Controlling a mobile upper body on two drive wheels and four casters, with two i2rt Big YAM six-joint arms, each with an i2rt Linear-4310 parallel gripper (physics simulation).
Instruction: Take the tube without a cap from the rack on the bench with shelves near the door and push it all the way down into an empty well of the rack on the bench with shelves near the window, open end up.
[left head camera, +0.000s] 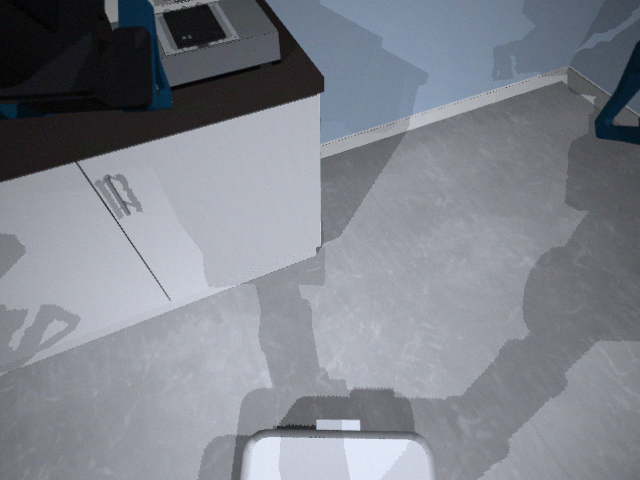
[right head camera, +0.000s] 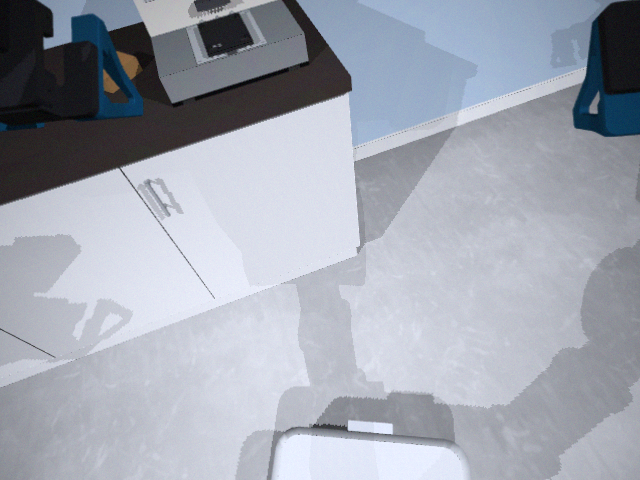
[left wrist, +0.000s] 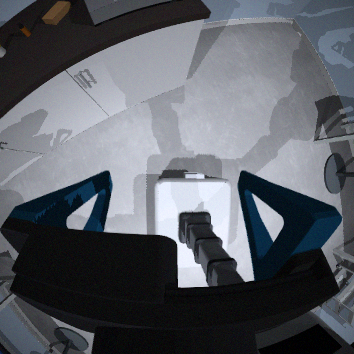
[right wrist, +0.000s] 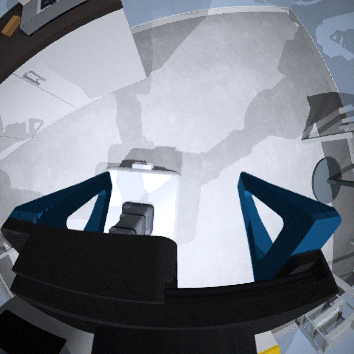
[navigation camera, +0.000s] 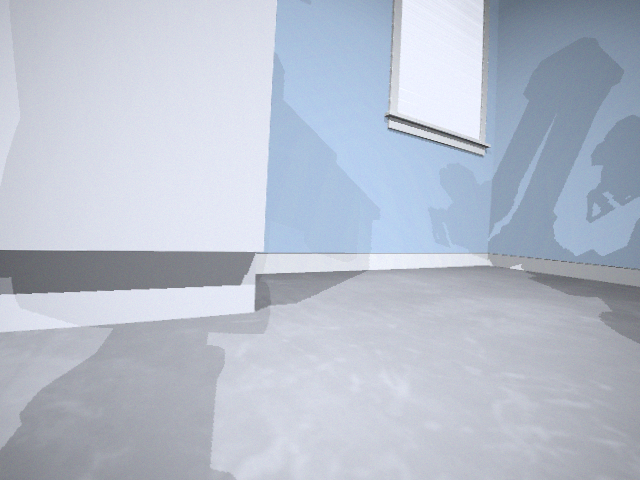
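Note:
My left gripper (left wrist: 174, 177) is open with its blue fingers wide apart and no object between them; part of it shows at the upper left of both head camera views. My right gripper (right wrist: 174, 178) is open and empty too; part of it shows at the right edge of both head camera views. Both hang above the floor and the robot's white base. The tube without a cap and the two racks do not show clearly in any view.
A white cabinet (left head camera: 248, 180) (right head camera: 289, 180) with a dark top stands at the left, bearing a grey device (left head camera: 227, 62) (right head camera: 232, 69) and an orange-brown block (right head camera: 124, 72) (left wrist: 56, 12). A window (navigation camera: 439, 67) is in the blue wall. A round stool base (left wrist: 336, 173) (right wrist: 326, 180) stands at the right.

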